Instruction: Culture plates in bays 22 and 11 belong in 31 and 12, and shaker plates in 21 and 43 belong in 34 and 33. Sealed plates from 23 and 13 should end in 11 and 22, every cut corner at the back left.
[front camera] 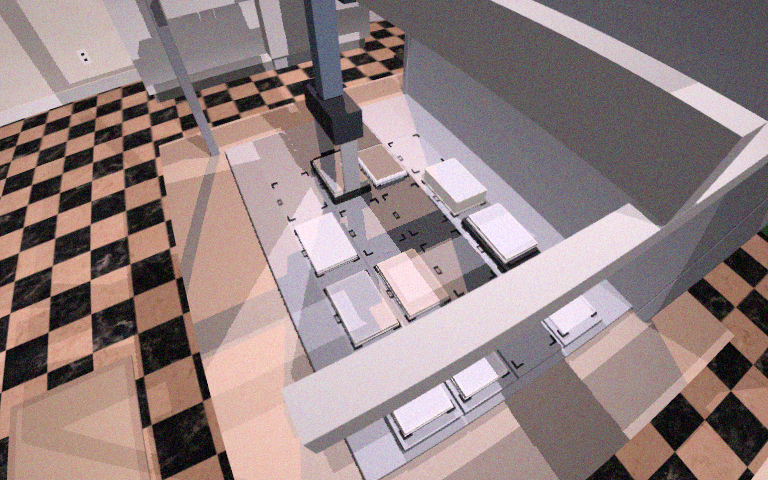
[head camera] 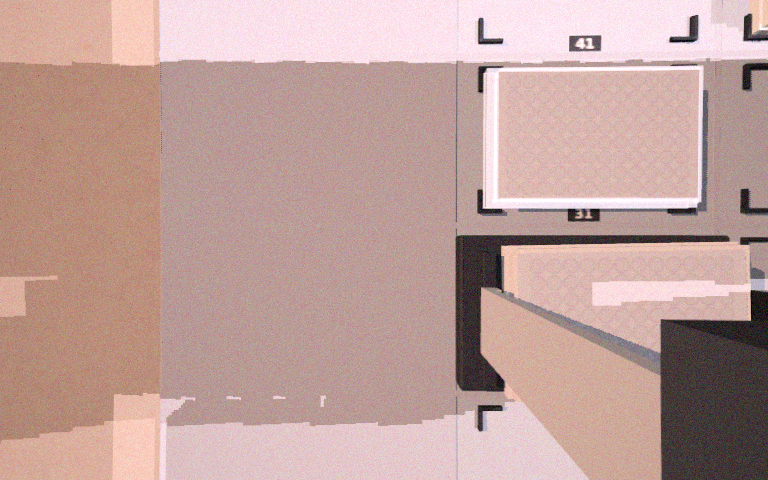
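Seen in the pictures: gripper, fingertip midpoint: (front camera: 339, 170) (head camera: 621, 321); robot's base at its link origin: (front camera: 273, 185).
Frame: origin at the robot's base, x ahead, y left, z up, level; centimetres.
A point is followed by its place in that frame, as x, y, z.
My gripper (front camera: 340, 174) @(6.7, 15.0, 3.3) (head camera: 627, 331) @(6.7, 15.0, 3.3) is low over the far-left black shaker nest (head camera: 478, 316) @(-0.8, 15.0, 2.0), below bay 31 in the head view. Its jaws are at the plate's short ends and look shut on the shaker plate (front camera: 329, 176) @(7.9, 12.0, 3.7) (head camera: 572, 271) @(3.8, 17.7, 3.7), at or just above the nest; the body hides one jaw. A plate (front camera: 382, 164) @(7.8, 25.8, 1.4) (head camera: 600, 135) @(6.6, 25.6, 1.4) sits in bay 31. White plates (front camera: 325, 243) @(23.7, 4.1, 1.6) (front camera: 362, 308) @(40.1, 4.2, 1.4) stand in the left row, bays 12 and 13; another plate (front camera: 410, 283) @(39.8, 14.3, 1.4) is in bay 23. The other shaker plate (front camera: 502, 230) @(39.4, 36.3, 3.7) sits on a black nest. Cut corners are too small to tell.
A thicker plate (front camera: 455, 183) @(24.1, 35.5, 4.2) stands at the right, beyond the second shaker nest. Three plates (front camera: 423, 408) @(60.0, 4.3, 2.9) (front camera: 478, 375) @(60.1, 14.5, 2.9) (front camera: 573, 314) @(60.2, 36.3, 2.2) stand along the near edge. A pale beam (front camera: 453, 333) @(62.3, 0.9, 40.0) crosses the view in front of the deck, and a tall grey wall (front camera: 509, 113) @(21.3, 50.0, 16.4) runs along the right.
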